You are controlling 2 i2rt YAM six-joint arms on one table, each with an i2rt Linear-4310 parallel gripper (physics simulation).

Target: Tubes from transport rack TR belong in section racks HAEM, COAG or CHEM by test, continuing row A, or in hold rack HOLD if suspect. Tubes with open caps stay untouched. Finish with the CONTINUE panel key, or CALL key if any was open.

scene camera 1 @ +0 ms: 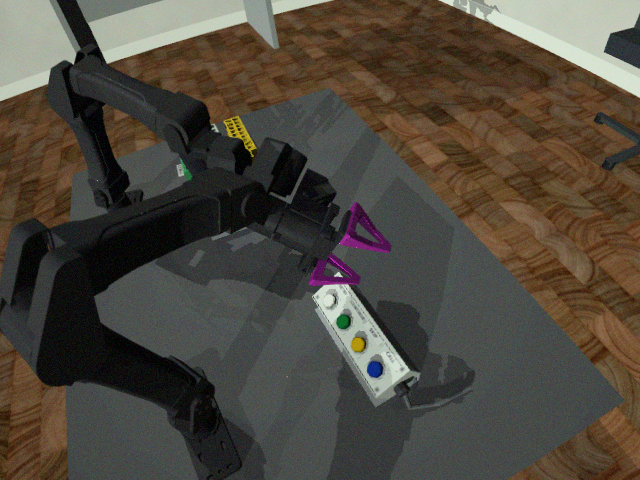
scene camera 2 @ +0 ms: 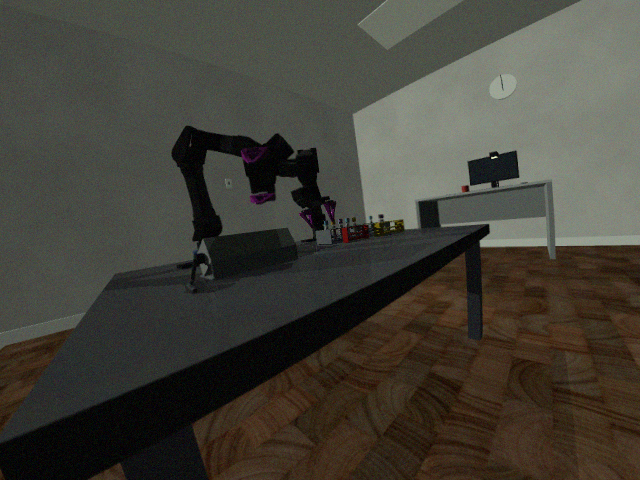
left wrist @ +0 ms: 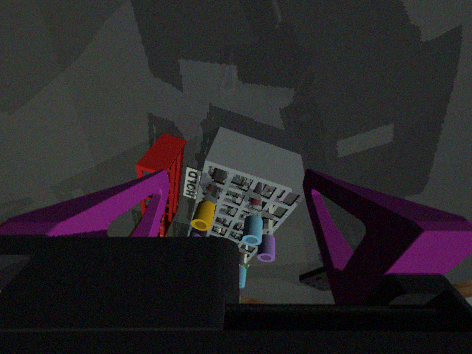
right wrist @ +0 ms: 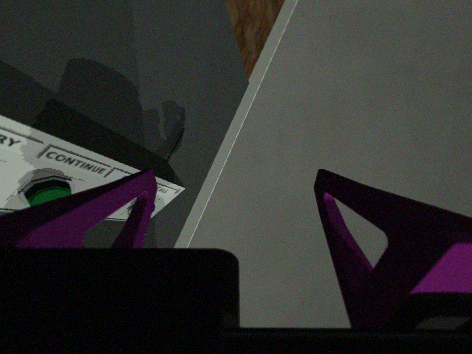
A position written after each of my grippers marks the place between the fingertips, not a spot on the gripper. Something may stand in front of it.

My left gripper (left wrist: 236,176) is open and holds nothing. Also in view: a blue-capped tube (left wrist: 252,232). My right gripper (scene camera 1: 374,266) is open and holds nothing.
